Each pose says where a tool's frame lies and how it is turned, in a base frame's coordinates. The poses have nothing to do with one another.
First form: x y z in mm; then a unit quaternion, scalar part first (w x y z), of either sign.
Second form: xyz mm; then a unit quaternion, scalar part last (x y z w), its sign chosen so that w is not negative. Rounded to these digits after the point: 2 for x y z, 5 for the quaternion.
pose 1, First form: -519.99 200.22 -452.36 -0.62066 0.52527 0.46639 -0.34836
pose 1, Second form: -519.99 200.22 -452.36 -0.52527 -0.46639 0.34836 0.62066
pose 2, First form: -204.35 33.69 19.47 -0.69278 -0.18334 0.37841 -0.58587
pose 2, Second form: -204.35 33.69 19.47 0.18334 -0.37841 0.58587 0.69278
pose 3, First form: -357.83 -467.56 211.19 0.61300 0.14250 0.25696 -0.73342
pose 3, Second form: -357.83 -467.56 211.19 0.14250 0.25696 -0.73342 0.61300
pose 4, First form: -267.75 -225.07 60.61 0.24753 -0.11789 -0.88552 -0.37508
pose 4, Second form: -267.75 -225.07 60.61 -0.11789 -0.88552 -0.37508 0.24753
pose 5, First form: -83.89 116.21 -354.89 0.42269 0.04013 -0.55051 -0.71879
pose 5, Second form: -83.89 116.21 -354.89 0.04013 -0.55051 -0.71879 0.42269
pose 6, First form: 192.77 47.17 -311.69 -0.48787 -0.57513 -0.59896 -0.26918
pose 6, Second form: 192.77 47.17 -311.69 0.57513 0.59896 0.26918 0.48787
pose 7, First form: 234.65 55.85 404.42 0.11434 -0.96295 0.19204 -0.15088
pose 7, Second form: 234.65 55.85 404.42 -0.96295 0.19204 -0.15088 0.11434
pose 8, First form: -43.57 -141.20 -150.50 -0.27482 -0.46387 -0.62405 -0.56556
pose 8, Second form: -43.57 -141.20 -150.50 0.46387 0.62405 0.56556 0.27482
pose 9, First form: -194.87 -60.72 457.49 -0.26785 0.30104 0.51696 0.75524
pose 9, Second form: -194.87 -60.72 457.49 -0.30104 -0.51696 -0.75524 0.26785
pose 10, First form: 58.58 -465.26 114.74 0.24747 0.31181 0.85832 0.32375
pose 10, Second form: 58.58 -465.26 114.74 0.31181 0.85832 0.32375 0.24747
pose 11, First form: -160.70 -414.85 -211.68 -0.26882 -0.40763 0.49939 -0.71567
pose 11, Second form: -160.70 -414.85 -211.68 0.40763 -0.49939 0.71567 0.26882
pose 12, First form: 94.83 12.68 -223.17 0.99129 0.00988 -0.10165 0.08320
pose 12, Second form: 94.83 12.68 -223.17 0.00988 -0.10165 0.08320 0.99129
